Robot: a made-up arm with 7 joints.
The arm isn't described. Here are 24 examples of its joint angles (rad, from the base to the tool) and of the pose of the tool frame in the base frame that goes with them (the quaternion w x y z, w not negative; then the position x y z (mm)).
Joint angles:
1: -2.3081 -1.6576 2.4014 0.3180 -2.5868 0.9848 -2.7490
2: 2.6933 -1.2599 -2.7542 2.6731 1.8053 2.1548 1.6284
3: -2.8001 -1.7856 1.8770 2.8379 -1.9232 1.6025 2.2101
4: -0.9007 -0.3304 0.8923 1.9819 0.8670 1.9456 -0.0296
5: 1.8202 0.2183 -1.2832 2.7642 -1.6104 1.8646 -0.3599
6: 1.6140 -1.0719 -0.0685 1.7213 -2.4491 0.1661 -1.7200
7: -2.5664 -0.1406 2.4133 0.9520 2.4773 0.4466 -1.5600
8: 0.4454 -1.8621 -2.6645 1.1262 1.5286 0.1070 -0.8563
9: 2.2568 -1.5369 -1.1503 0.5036 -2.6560 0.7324 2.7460
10: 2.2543 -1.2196 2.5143 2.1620 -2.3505 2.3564 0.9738
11: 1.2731 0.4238 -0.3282 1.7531 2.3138 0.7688 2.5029
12: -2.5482 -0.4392 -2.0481 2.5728 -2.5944 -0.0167 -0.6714
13: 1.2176 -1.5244 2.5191 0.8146 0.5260 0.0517 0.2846
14: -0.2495 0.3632 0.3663 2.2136 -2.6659 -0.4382 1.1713
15: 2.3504 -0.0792 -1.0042 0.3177 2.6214 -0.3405 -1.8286
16: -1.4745 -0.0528 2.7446 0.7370 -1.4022 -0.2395 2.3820
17: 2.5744 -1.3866 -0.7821 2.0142 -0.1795 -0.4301 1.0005
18: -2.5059 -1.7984 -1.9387 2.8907 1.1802 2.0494 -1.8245
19: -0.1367 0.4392 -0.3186 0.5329 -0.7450 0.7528 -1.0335
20: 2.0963 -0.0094 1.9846 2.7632 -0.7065 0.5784 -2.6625
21: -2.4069 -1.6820 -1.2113 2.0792 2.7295 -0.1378 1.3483
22: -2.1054 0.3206 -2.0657 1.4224 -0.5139 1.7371 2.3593
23: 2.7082 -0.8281 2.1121 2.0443 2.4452 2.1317 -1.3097
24: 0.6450 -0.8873 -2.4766 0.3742 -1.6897 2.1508 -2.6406
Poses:
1: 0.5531 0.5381 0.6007 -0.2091 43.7 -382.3 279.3
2: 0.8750 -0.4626 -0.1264 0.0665 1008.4 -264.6 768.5
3: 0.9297 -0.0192 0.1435 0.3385 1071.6 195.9 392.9
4: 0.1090 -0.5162 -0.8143 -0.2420 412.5 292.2 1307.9
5: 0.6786 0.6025 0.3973 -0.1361 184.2 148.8 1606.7
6: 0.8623 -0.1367 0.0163 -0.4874 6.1 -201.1 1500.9
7: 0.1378 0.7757 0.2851 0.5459 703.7 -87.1 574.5
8: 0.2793 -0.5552 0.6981 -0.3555 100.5 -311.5 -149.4
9: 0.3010 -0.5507 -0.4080 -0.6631 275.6 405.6 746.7
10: 0.4752 -0.0205 -0.1714 -0.8628 352.3 -948.6 606.9
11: 0.5650 -0.4462 0.4308 0.5442 502.3 757.6 924.6
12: 0.9071 -0.3952 0.1350 0.0535 258.8 635.0 1440.3
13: 0.2793 -0.6708 0.5971 0.3397 -408.1 7.2 21.2
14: 0.6638 -0.0440 0.7286 0.1630 761.4 9.9 1156.3
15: 0.0387 0.4996 0.8643 0.0441 127.0 226.3 399.8
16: 0.2134 -0.5200 -0.7710 -0.2994 19.7 609.9 549.9
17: 0.5798 -0.3211 0.2766 -0.6959 877.0 -134.0 1146.4
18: 0.4135 0.2351 -0.2218 -0.8512 675.8 786.3 404.4
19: 0.3020 -0.1295 -0.9164 0.2284 305.8 -260.5 253.8
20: 0.4085 -0.2535 -0.3511 0.8035 -73.0 -254.0 1716.0
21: 0.0307 -0.2124 0.5824 0.7841 177.7 994.7 649.5
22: 0.1226 0.7511 0.5309 0.3728 -404.7 547.0 986.8
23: 0.2092 0.2850 0.5750 0.7378 686.5 -722.0 901.7
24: 0.5183 0.3943 -0.5812 -0.4880 -94.3 -268.2 183.5
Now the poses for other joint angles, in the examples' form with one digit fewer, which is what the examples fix.
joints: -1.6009 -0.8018 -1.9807 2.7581 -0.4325 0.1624 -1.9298
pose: 0.415 -0.453 0.300 0.730 -167 854 1332
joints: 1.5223 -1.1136 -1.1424 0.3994 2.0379 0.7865 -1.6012
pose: 0.448 -0.390 -0.316 -0.740 418 204 665
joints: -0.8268 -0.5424 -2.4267 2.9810 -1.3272 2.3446 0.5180
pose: 0.147 0.085 0.964 0.206 -450 474 1320
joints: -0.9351 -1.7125 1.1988 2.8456 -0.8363 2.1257 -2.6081
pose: 0.368 -0.139 0.269 -0.879 -481 917 607
